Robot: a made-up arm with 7 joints.
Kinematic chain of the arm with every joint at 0, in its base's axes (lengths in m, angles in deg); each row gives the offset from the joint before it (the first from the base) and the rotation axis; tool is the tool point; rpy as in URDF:
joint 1: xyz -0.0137 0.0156 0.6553 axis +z
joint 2: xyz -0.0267 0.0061 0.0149 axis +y
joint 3: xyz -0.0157 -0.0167 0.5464 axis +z
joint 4: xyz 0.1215 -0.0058 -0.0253 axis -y
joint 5: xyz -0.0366 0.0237 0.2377 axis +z
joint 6: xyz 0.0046 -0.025 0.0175 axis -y
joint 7: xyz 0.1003 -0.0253 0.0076 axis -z
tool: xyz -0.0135 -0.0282 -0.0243 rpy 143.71 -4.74 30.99
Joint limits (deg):
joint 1: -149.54..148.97
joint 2: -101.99..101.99
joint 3: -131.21..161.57
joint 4: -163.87..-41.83
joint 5: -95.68..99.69
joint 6: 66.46..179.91
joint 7: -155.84..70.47
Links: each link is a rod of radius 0.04 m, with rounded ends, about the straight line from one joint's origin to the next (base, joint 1, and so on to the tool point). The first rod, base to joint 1, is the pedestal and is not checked.
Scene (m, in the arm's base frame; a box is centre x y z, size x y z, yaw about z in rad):
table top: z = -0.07
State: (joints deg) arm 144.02 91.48 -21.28 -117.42 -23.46 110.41 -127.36
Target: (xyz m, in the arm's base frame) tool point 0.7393 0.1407 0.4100
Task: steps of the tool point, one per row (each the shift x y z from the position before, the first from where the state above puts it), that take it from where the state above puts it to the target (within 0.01 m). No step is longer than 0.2 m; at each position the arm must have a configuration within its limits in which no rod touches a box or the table.
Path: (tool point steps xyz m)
1: 0.1152 0.0899 0.0094
2: 0.1443 0.0532 0.0168
3: 0.1606 0.0084 0.0238
4: 0.1619 -0.0399 0.0297
5: 0.1485 -0.0865 0.0348
6: 0.1218 -0.1268 0.0385
7: 0.0849 -0.1574 0.0410

